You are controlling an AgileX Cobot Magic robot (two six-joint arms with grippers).
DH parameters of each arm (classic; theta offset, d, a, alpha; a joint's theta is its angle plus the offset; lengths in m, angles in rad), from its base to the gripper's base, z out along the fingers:
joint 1: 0 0.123 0 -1.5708
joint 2: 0.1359 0 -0.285 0
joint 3: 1.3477 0 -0.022 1.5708
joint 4: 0 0.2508 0 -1.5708
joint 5: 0 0 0.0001 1.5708
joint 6: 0 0.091 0 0
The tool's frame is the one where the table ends.
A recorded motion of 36 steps. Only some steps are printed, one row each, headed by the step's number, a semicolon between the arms.
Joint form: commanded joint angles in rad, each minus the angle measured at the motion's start. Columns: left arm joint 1, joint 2, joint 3, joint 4, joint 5, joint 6; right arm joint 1, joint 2, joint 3, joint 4, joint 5, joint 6.
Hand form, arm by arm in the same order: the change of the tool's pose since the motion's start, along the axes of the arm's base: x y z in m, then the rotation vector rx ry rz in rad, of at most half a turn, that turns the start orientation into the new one. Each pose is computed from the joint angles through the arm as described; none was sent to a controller.
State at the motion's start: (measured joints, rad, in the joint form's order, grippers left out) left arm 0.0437 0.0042 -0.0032 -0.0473 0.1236 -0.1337; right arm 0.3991 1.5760 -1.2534 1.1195 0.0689 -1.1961
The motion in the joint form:
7: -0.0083 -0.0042 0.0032 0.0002 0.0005 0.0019; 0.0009 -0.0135 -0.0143 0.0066 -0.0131 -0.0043
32: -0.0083 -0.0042 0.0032 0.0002 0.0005 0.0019; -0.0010 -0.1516 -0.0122 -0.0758 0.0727 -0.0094
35: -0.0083 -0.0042 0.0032 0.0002 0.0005 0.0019; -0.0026 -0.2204 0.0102 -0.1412 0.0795 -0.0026
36: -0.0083 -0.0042 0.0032 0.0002 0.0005 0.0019; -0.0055 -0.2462 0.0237 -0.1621 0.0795 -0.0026
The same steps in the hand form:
7: -0.0002 -0.0005 -0.0009 0.0021 -0.0004 -0.0084; -0.0016 -0.0015 0.0104 0.0128 -0.0312 -0.0110
32: -0.0002 -0.0005 -0.0009 0.0021 -0.0004 -0.0084; -0.0375 -0.0103 0.0549 -0.0179 -0.1490 0.0760
35: -0.0002 -0.0005 -0.0009 0.0021 -0.0004 -0.0084; -0.0555 -0.0183 0.0687 -0.0572 -0.2088 0.0847
36: -0.0002 -0.0005 -0.0009 0.0021 -0.0004 -0.0084; -0.0619 -0.0221 0.0720 -0.0728 -0.2275 0.0832

